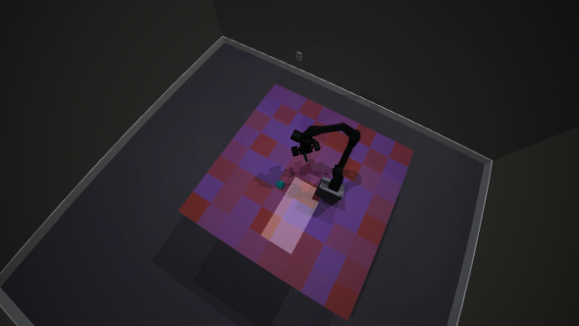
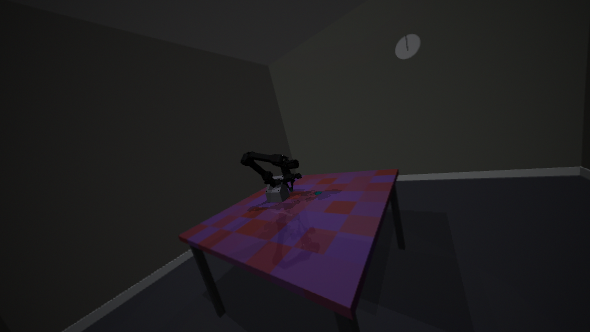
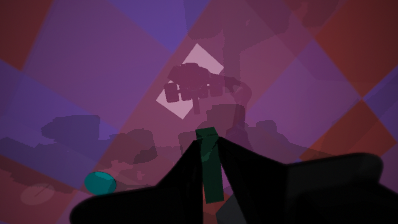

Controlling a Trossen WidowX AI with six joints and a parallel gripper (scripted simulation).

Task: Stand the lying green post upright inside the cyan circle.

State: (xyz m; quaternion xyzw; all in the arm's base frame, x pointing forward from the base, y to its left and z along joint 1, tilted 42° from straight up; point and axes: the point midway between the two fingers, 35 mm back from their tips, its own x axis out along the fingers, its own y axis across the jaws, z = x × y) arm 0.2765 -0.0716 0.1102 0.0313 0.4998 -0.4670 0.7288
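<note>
My gripper tip is now 20 mm to the right of the green post and 20 mm past it. Also, from my gripper tip: cyan circle 250 mm to the left, 130 mm below, 60 mm ahead.
</note>
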